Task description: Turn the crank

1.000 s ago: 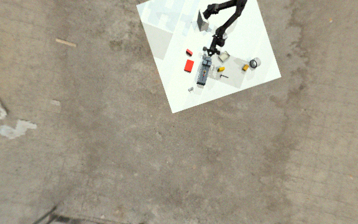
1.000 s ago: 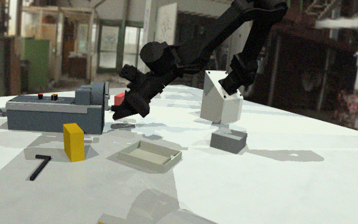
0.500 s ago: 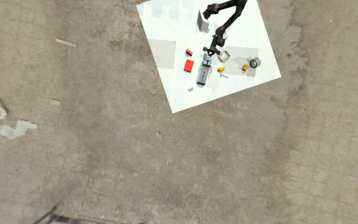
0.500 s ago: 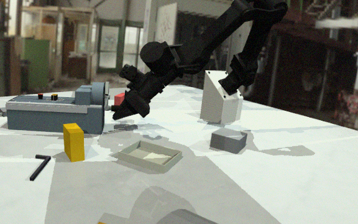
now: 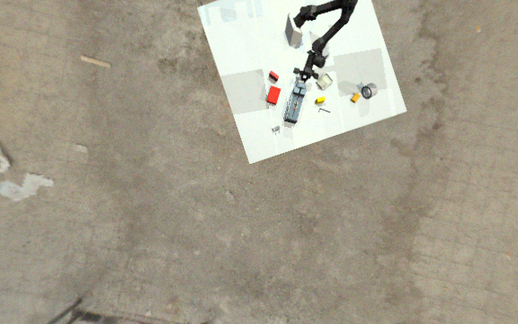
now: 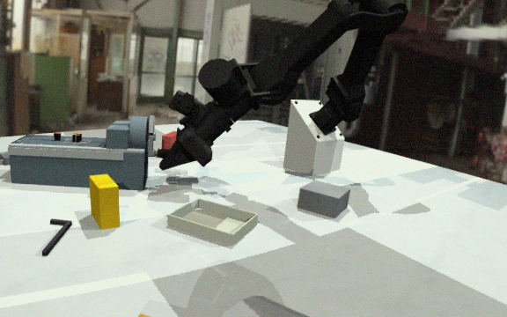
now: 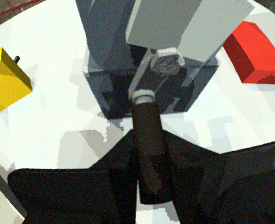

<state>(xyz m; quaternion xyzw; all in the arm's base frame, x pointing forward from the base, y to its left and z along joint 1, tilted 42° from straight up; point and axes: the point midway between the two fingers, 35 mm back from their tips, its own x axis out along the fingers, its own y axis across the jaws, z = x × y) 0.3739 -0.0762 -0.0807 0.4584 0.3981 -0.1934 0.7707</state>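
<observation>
Right now my gripper tip is 10 mm past the dark crank handle, 10 mm to the right of it and 30 mm below it. Also, from my gripper tip: red pointer (150 mm ahead, 140 mm to the right, 50 mm above); then shallow grey tray (50 mm ahead, 180 mm to the left, 30 mm below); then yellow block (170 mm ahead, 80 mm to the left).
</observation>
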